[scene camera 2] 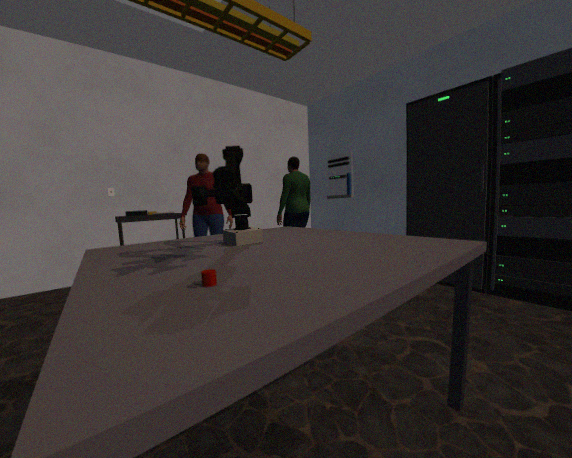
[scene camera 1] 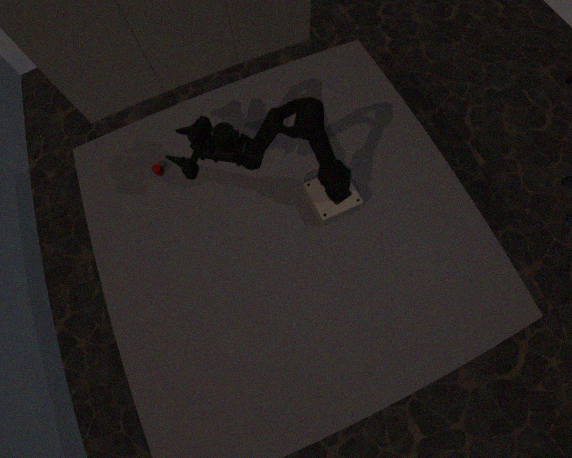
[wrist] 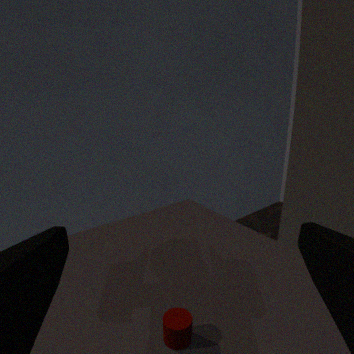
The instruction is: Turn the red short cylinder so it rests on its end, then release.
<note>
In view: the gripper (scene camera 1: 171,143).
The gripper is seen too in scene camera 2 (scene camera 2: 216,193) and in the wrist view (wrist: 185,236).
</note>
